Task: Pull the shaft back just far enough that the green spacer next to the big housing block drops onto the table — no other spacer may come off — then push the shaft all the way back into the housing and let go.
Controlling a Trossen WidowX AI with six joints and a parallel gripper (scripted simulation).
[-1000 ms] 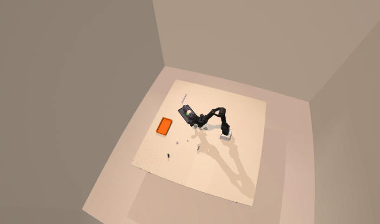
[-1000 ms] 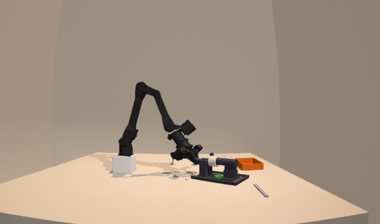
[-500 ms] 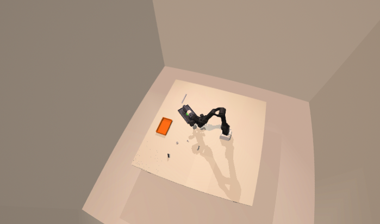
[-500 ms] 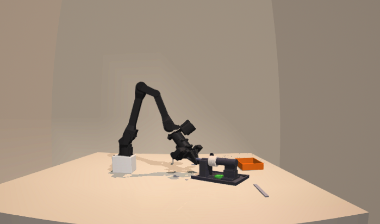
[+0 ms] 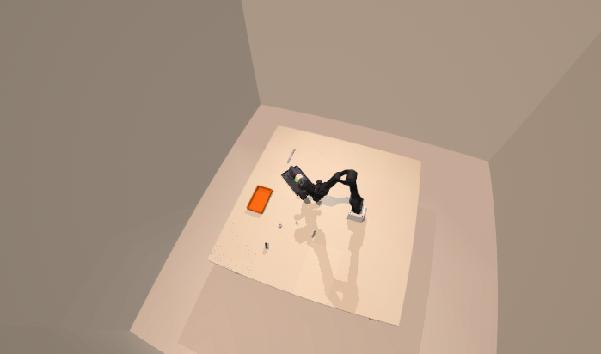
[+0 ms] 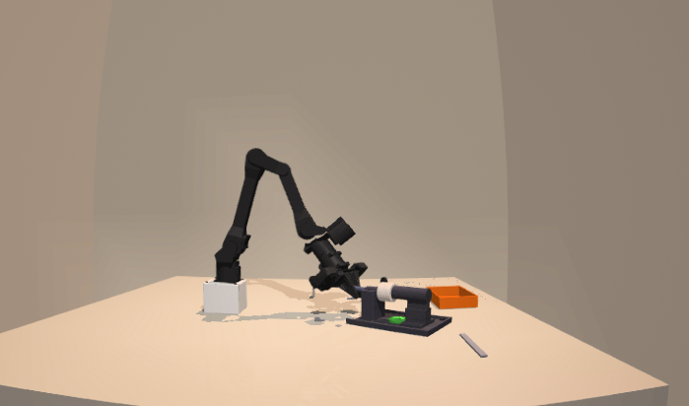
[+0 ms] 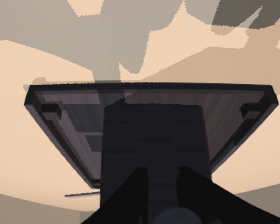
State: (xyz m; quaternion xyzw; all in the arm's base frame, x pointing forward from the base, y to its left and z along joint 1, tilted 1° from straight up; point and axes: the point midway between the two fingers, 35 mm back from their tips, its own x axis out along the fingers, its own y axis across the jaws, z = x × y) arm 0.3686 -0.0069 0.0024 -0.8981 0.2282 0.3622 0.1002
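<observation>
Now: gripper tip 30 mm short of the shaft, 20 mm to the left of it and 20 mm below it. Also, from my gripper tip: orange tray: 280 mm ahead, 210 mm to the left, 50 mm below; green spacer: 110 mm ahead, 60 mm to the right, 50 mm below; white spacer: 70 mm ahead, 40 mm to the right, 20 mm above.
</observation>
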